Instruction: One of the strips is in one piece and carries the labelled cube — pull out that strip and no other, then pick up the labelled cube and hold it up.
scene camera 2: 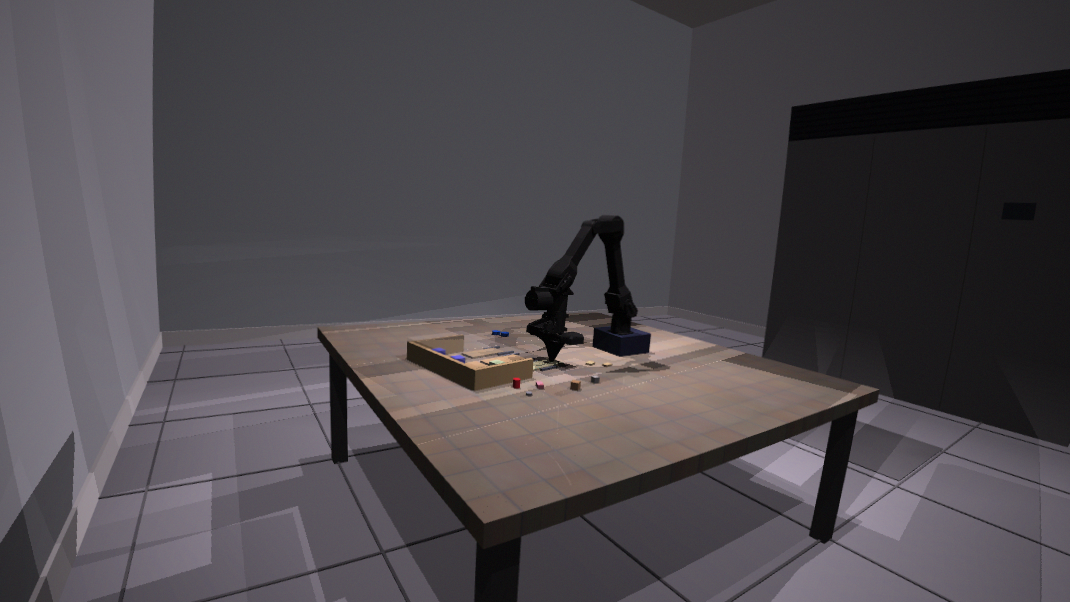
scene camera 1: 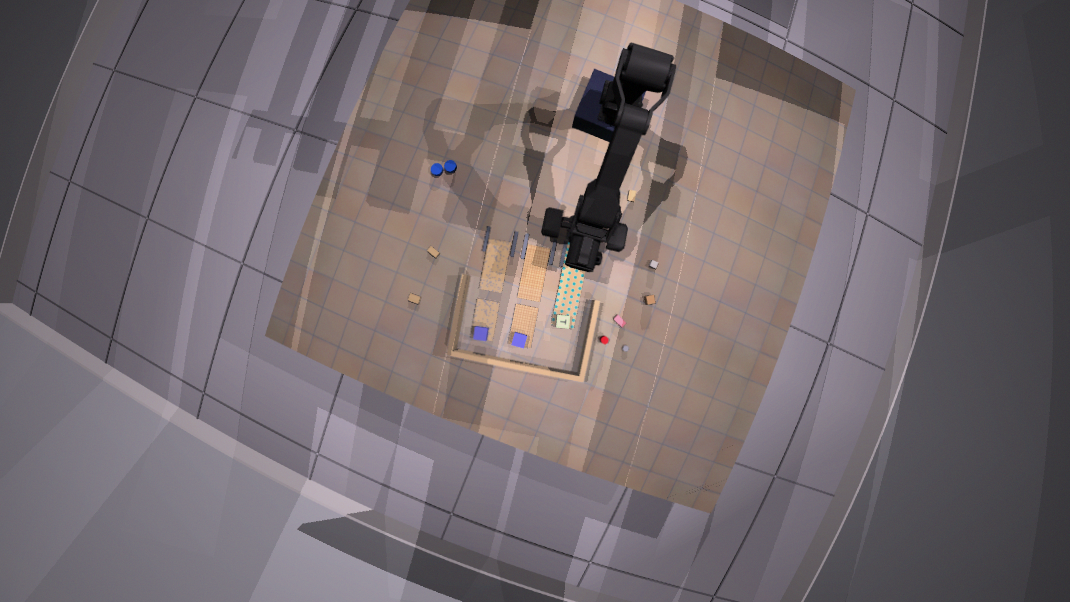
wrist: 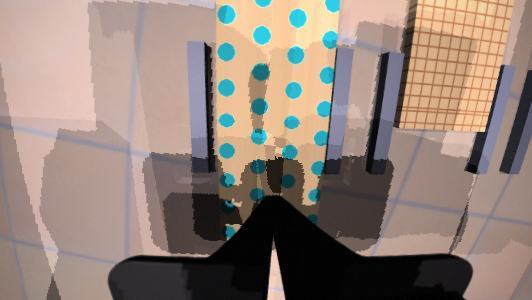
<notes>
In view: my gripper (scene camera 2: pixel 551 361) and a strip (wrist: pixel 275 75).
My gripper shows as well in scene camera 1 (scene camera 1: pixel 579 236) and in the wrist view (wrist: pixel 272 203).
</notes>
